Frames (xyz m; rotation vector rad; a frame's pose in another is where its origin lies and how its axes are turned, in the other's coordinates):
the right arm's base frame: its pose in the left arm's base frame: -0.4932 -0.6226 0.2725 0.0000 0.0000 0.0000
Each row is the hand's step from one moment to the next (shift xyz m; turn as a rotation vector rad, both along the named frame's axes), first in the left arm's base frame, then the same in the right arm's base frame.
Working: the left arm's base frame: its pose in the right arm's base frame: 0.4932 0.6226 -0.2725 0.0000 0.0000 0.0000

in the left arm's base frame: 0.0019 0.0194 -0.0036 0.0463 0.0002 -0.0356
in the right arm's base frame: 0.0019 0.0194 -0.0036 0.0463 0.0002 -0.0356
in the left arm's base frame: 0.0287 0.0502 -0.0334 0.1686 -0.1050 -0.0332
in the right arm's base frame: 0.0287 0.0502 -0.0334 0.1686 -0.1050 -0.0332
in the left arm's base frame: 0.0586 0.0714 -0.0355 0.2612 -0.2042 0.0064
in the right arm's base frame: 0.0586 0.0714 -0.0355 0.2612 -0.2042 0.0064
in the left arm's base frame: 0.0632 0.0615 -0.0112 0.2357 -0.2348 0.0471
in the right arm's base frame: 0.0632 0.0615 -0.0112 0.2357 -0.2348 0.0471
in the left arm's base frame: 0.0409 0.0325 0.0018 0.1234 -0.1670 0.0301
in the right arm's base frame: 0.0409 0.0325 0.0018 0.1234 -0.1670 0.0301
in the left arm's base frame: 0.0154 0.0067 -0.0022 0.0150 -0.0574 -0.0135
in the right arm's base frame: 0.0154 0.0067 -0.0022 0.0150 -0.0574 -0.0135
